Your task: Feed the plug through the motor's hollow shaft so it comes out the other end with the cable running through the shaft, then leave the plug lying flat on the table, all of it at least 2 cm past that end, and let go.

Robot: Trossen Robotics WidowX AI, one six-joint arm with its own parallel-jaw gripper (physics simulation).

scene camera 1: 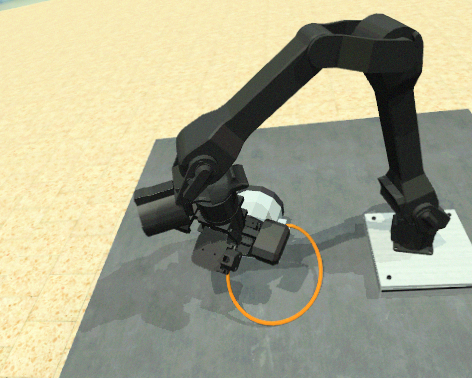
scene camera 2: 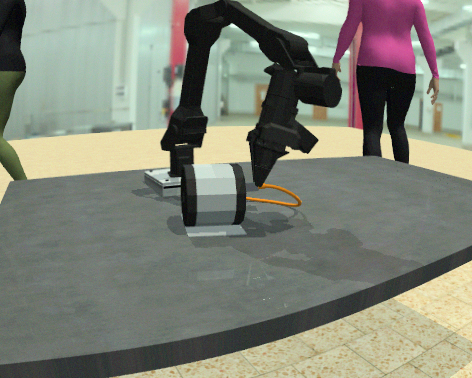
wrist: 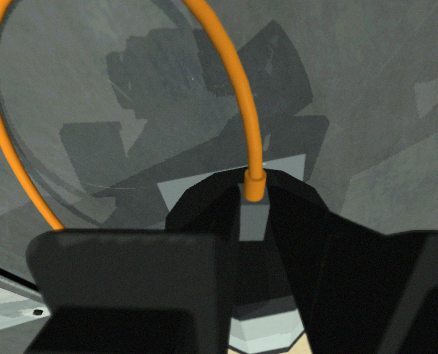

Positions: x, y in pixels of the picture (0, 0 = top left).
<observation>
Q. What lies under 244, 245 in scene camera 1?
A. My gripper.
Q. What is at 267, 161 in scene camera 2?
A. My gripper.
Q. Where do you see a grey plug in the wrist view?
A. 253, 216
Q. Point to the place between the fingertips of my gripper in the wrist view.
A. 253, 195
</observation>
